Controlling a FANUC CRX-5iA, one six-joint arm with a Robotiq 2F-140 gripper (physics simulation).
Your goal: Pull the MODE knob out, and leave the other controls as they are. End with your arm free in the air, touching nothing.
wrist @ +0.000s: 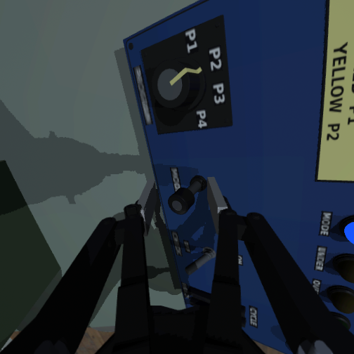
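The MODE knob [180,201] is a black round head on a thinner stem that stands out from the blue panel [270,165], below the dial in the wrist view. Its MODE label is partly hidden. My gripper [181,188] is open, with one finger on each side of the knob and a visible gap to each side of the head. The left finger is over the panel's edge, and the right finger is over the panel face. How far the fingertips are from the panel is hard to tell.
A selector dial [169,89] points near P2. A metal toggle switch [201,260] sits close below the knob, near the right finger. A blue lamp [350,232] is lit beside a MODE label, with dark lamps below it. A yellow sign [336,160] is at right.
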